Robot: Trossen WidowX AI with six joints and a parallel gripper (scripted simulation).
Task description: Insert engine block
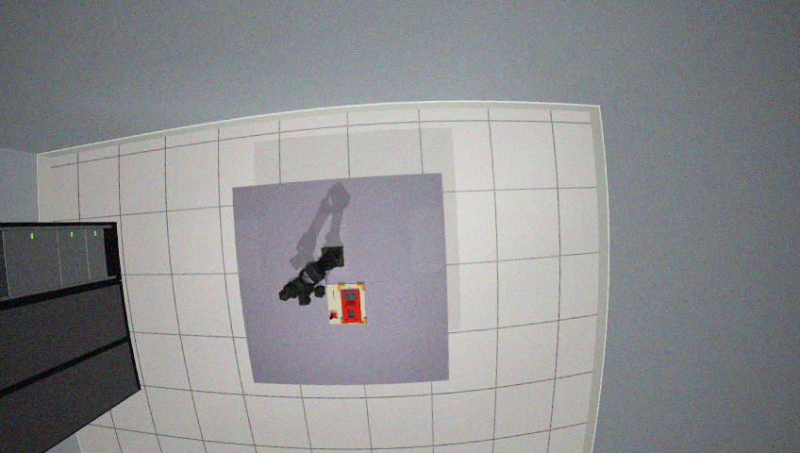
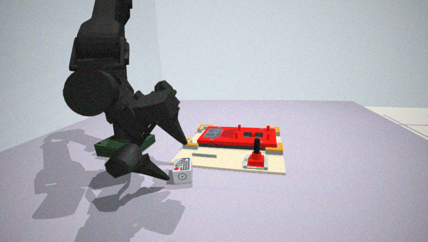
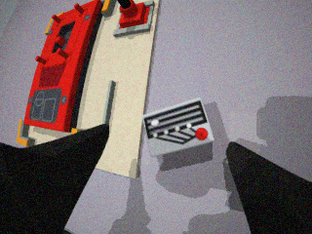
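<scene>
My gripper tip is 1 cm short of the engine block and 2 cm above it. Also, from my gripper tip: black upright peg (14 cm ahead, 8 cm to the left).
</scene>
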